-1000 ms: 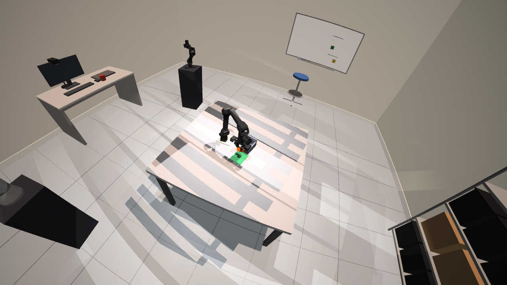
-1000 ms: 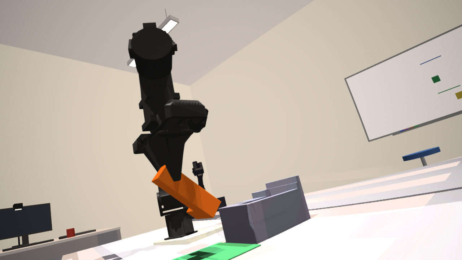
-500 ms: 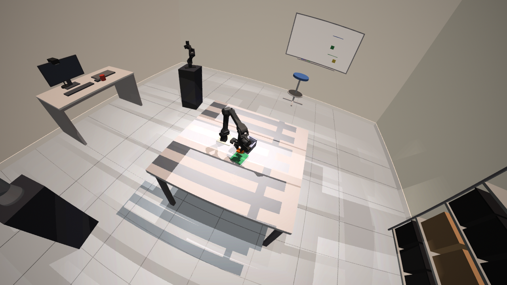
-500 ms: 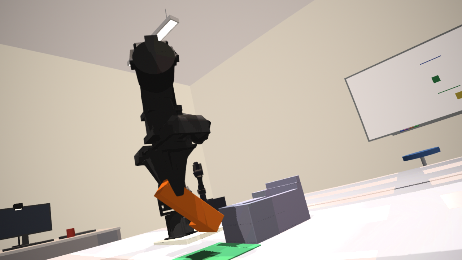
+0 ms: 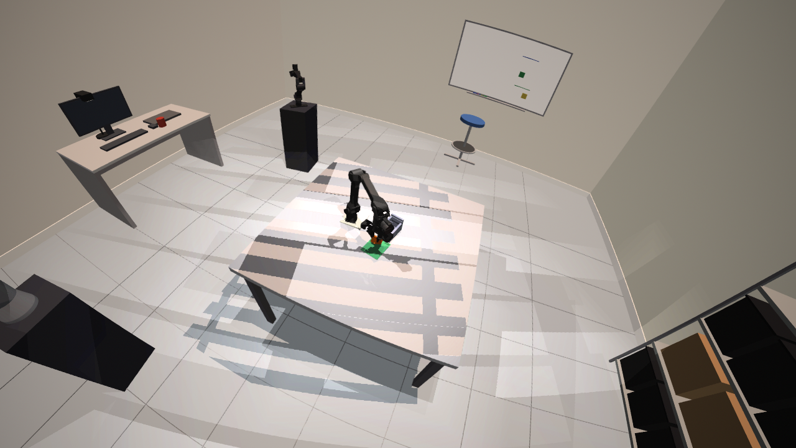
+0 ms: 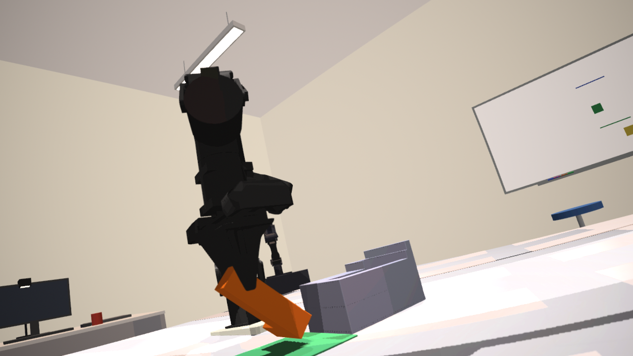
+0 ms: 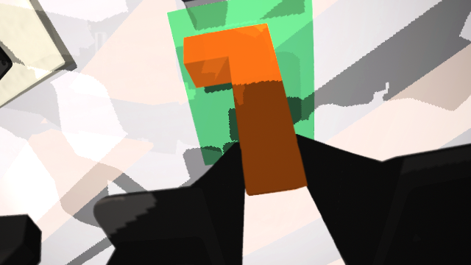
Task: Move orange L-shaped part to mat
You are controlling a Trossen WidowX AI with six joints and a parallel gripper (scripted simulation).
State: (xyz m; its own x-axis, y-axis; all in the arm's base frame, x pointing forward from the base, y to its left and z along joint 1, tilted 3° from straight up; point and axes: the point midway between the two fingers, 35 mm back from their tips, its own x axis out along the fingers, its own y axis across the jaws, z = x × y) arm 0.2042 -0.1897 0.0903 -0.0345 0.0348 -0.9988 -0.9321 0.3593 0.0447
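Right now my gripper tip is 90 mm above the green mat, 20 mm to the right of it and 10 mm short of it. Also, from my gripper tip: orange L-shaped part 30 mm to the left, 30 mm below.
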